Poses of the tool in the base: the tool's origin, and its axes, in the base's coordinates. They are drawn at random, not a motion.
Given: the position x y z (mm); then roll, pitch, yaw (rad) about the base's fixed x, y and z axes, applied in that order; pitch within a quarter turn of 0, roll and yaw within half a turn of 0.
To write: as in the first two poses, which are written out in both.
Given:
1: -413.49, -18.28, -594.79, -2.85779, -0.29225, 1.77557
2: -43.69, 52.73, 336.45, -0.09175, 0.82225, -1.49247
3: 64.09, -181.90, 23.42, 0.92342, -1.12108, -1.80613
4: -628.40, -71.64, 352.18, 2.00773, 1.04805, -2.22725
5: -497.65, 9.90, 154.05, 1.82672, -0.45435, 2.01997
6: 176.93, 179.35, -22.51, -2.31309, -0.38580, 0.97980
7: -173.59, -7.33, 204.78, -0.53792, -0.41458, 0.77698
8: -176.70, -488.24, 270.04, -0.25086, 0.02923, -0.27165
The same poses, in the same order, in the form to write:
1: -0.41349, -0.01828, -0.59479, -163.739, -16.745, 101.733
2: -0.04369, 0.05273, 0.33645, -5.257, 47.111, -85.512
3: 0.06409, -0.18190, 0.02342, 52.908, -64.233, -103.484
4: -0.62840, -0.07164, 0.35218, 115.034, 60.049, -127.612
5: -0.49765, 0.00990, 0.15405, 104.663, -26.032, 115.736
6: 0.17693, 0.17935, -0.02251, -132.530, -22.105, 56.138
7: -0.17359, -0.00733, 0.20478, -30.821, -23.754, 44.518
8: -0.17670, -0.48824, 0.27004, -14.373, 1.675, -15.564
